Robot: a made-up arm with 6 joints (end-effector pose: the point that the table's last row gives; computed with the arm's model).
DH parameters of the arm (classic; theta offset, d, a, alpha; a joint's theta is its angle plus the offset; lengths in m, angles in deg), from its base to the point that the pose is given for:
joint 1: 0 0.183 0 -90
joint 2: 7.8 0 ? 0
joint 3: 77.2 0 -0.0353 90
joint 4: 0 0.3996 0 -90
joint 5: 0 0 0.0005 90
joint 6: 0 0.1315 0 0
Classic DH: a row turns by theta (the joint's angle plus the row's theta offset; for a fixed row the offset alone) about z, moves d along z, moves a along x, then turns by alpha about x.
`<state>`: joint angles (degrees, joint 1 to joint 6).
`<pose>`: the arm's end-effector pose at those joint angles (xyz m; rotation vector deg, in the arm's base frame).
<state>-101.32 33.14 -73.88 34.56 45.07 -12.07</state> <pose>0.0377 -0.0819 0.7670 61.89 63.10 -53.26</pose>
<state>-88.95 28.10 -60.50 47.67 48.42 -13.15</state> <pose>0.0745 -0.0819 0.6869 57.28 70.49 -25.54</pose>
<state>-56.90 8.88 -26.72 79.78 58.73 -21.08</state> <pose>0.1168 0.0238 0.4927 32.88 81.97 35.79</pose>
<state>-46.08 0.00 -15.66 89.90 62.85 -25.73</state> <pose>0.1006 0.0646 0.4318 20.03 82.11 52.56</pose>
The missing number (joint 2, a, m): -0.3977
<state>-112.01 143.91 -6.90 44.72 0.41 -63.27</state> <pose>-0.0066 -0.0191 -0.0461 -111.96 -105.19 -54.15</pose>
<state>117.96 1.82 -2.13 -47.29 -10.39 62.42</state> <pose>-0.0760 0.1068 0.3493 -80.29 54.34 112.97</pose>
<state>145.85 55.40 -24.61 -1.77 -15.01 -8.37</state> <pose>-0.2695 0.1815 0.3708 -118.42 24.84 92.93</pose>
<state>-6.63 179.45 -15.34 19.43 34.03 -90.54</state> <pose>-0.0892 0.0352 -0.0162 39.34 -76.41 -74.00</pose>
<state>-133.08 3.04 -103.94 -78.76 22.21 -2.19</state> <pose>0.3451 0.4411 0.7520 -19.36 26.48 146.11</pose>
